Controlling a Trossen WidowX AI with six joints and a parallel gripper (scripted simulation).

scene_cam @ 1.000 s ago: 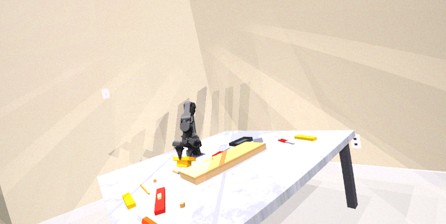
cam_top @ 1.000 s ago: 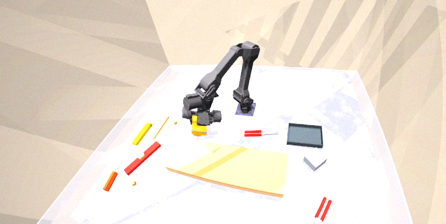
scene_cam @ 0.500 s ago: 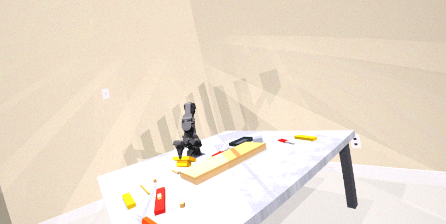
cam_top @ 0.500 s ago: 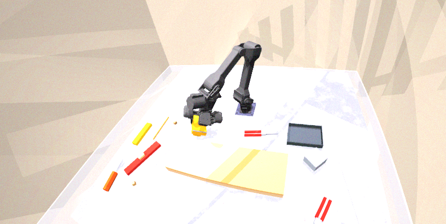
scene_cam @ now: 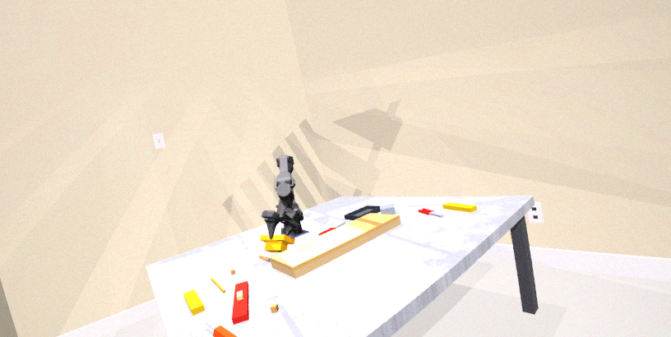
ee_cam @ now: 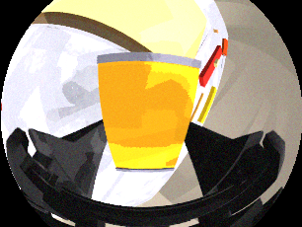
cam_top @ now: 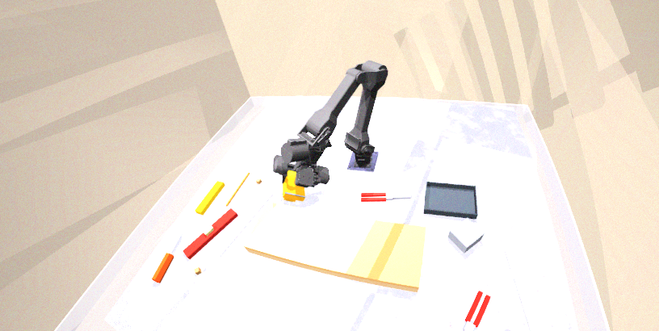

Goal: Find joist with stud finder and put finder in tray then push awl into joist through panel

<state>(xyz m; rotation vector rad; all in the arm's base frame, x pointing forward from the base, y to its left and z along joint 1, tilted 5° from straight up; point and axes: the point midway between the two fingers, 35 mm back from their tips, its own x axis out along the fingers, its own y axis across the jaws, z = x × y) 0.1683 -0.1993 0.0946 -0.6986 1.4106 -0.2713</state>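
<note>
Now: the stud finder 2 cm below my gripper tip, 2 cm ahead of it and 1 cm to the right of it. The rest, counted from my gripper tip: square light 4 cm ahead, 3 cm below, 1 cm to the right; then thin orange stick 26 cm to the right, 6 cm below, 1 cm behind; then awl 6 cm below, 5 cm to the right, 1 cm behind.
</note>
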